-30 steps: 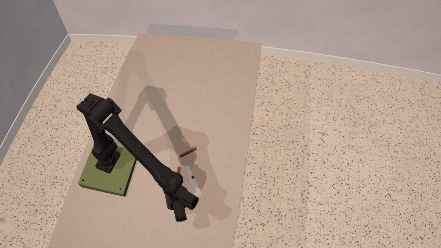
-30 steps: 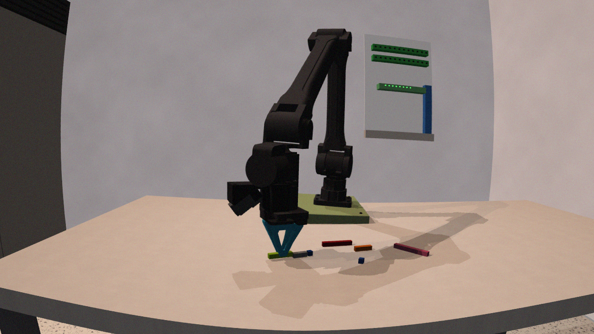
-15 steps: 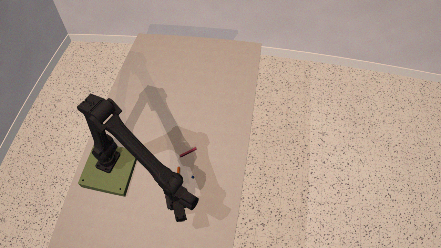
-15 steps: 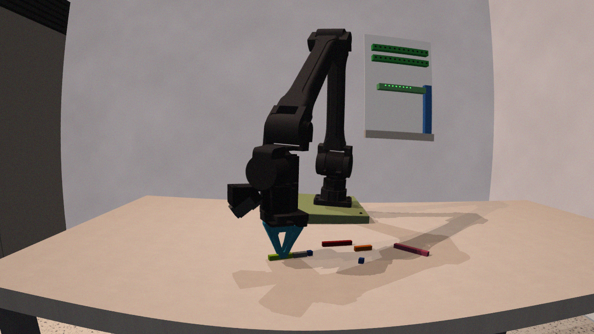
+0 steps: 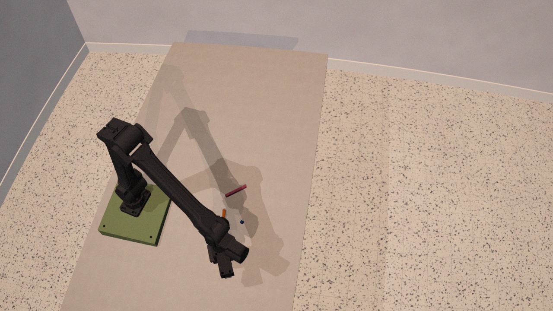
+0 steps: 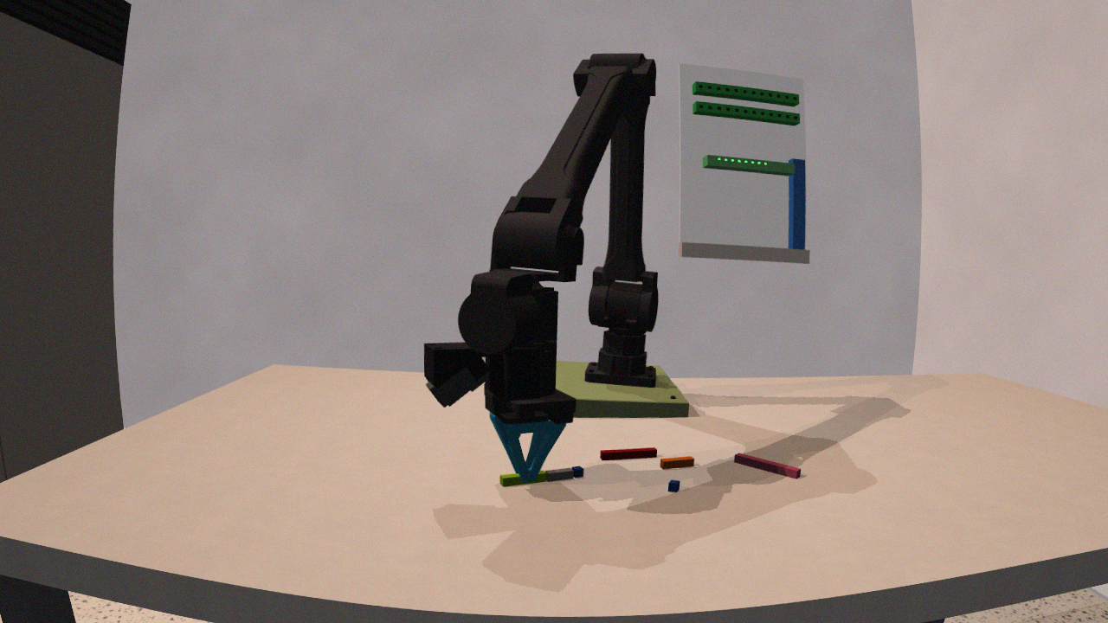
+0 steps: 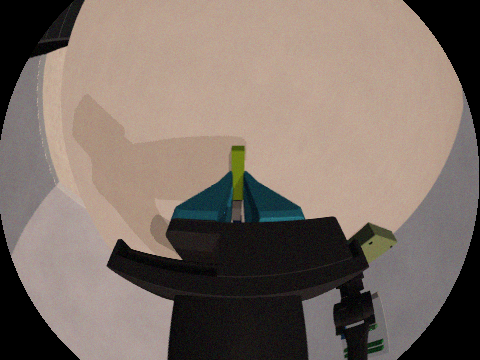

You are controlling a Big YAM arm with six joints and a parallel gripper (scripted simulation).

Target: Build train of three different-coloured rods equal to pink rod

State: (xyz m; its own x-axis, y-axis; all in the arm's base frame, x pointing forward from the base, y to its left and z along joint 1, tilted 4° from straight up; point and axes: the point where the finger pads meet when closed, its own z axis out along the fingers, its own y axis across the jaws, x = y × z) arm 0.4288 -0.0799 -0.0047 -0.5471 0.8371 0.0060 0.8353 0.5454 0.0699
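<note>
My hand is 1 cm above the lime rod. The rest, counted from my hand: red rod (11 cm to the left, 11 cm behind, 1 cm below); orange rod (17 cm to the left, 8 cm behind, 1 cm below); grey rod (3 cm to the left, 2 cm behind, 1 cm below).
</note>
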